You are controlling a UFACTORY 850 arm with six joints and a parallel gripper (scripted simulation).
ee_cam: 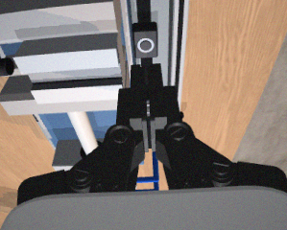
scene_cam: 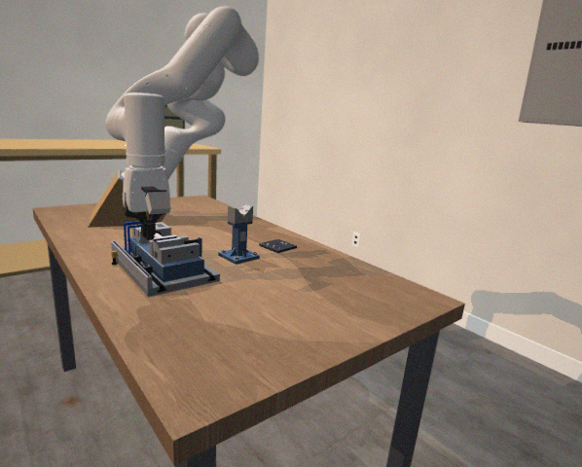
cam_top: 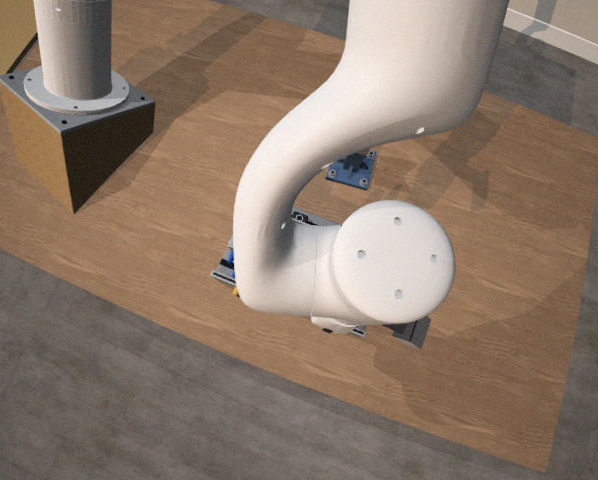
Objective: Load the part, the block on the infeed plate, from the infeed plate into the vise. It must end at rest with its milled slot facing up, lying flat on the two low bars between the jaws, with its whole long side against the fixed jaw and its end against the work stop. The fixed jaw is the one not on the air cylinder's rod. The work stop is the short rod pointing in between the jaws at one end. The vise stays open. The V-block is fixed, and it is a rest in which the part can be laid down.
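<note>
The part lies 1 cm behind my hand, 5 cm to the left of it and 4 cm below it. Round my hand: work stop: 2 cm behind, 11 cm to the left, 5 cm below; moving jaw: 4 cm behind, 6 cm to the left, 6 cm below; fixed jaw: 2 cm ahead, 7 cm to the left, 6 cm below.
</note>
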